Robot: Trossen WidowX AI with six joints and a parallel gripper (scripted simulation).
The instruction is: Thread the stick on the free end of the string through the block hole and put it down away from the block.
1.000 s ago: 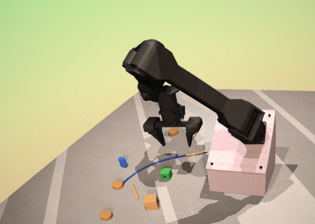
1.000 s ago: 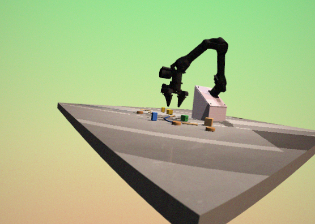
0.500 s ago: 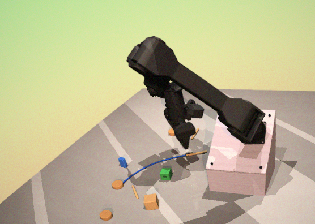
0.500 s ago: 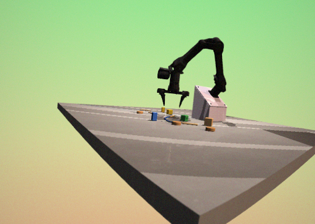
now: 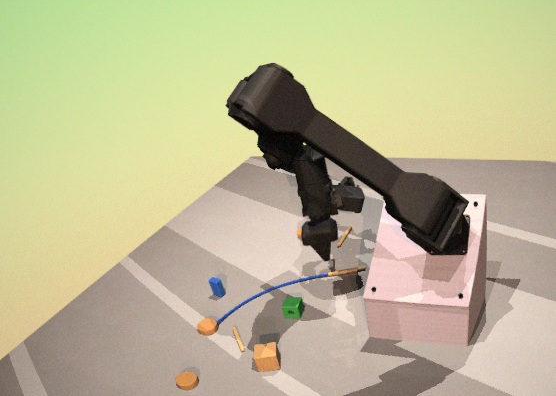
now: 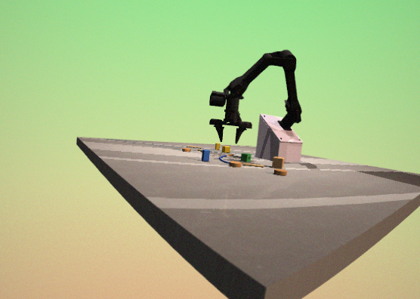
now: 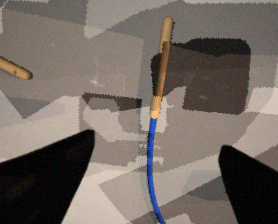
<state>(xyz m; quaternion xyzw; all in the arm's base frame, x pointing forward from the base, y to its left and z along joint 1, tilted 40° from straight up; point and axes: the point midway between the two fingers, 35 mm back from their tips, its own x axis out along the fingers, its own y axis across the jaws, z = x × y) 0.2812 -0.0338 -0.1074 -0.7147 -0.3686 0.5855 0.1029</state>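
Right now the thin wooden stick is 1 cm behind my gripper tip, 1 cm to the right of it and 6 cm below it. Also, from my gripper tip: round wooden button (16 cm ahead, 22 cm to the left, 5 cm below); then blue block (21 cm ahead, 11 cm to the left, 4 cm below); then green block (2 cm ahead, 13 cm to the left, 5 cm below).
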